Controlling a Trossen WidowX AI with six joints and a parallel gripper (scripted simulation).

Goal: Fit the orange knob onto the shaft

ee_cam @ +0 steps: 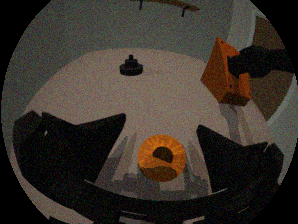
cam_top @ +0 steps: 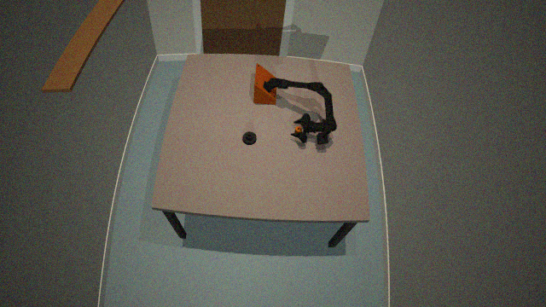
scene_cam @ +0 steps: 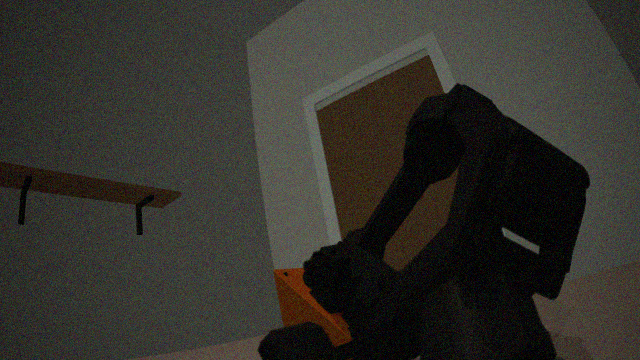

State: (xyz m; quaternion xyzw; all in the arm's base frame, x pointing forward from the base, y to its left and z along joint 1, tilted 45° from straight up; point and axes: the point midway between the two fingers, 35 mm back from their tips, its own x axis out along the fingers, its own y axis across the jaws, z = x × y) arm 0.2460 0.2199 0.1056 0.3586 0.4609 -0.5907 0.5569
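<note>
Now: the orange knob 4 cm to the left of my gripper tip and 2 cm below it. Also, from my gripper tip: dark round pedestal: 10 cm ahead, 25 cm to the right, 2 cm below.
</note>
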